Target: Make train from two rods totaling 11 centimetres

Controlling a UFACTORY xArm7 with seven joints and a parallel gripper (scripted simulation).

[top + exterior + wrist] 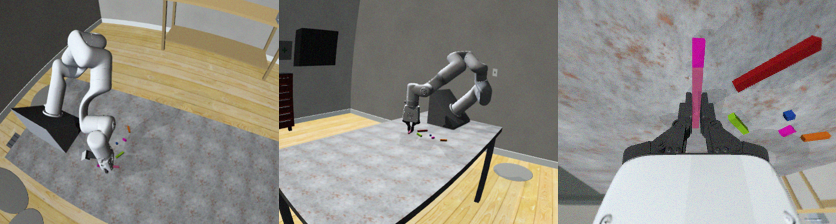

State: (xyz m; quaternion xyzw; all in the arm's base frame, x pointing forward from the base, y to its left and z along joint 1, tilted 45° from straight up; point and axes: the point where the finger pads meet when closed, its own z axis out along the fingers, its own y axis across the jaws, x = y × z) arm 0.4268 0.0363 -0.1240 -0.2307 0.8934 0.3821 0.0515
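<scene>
The pink rod is 2 cm below my hand. From my hand the other things lie so: red rod (7 cm behind, 4 cm to the left, 2 cm below); blue rod (4 cm behind, 13 cm to the left, 2 cm below); lime rod (1 cm ahead, 8 cm to the left, 2 cm below).
</scene>
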